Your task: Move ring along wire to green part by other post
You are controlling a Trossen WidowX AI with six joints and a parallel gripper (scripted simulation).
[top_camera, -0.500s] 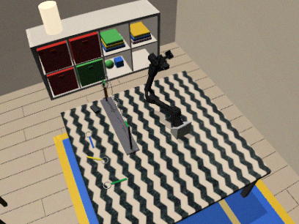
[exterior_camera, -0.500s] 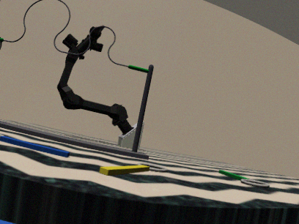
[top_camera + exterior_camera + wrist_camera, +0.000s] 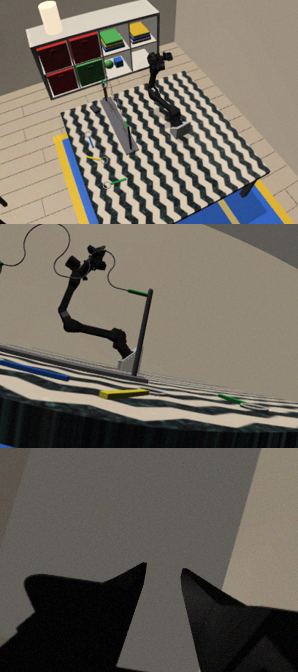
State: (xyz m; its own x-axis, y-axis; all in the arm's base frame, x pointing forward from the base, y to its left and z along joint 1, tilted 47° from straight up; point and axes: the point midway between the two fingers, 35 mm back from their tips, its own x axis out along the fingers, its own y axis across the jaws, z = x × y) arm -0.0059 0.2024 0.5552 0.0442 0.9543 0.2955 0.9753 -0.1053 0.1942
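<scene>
Now: gripper tip 63 cm above the small black block, 50 cm short of it and 32 cm to the left of it.
</scene>
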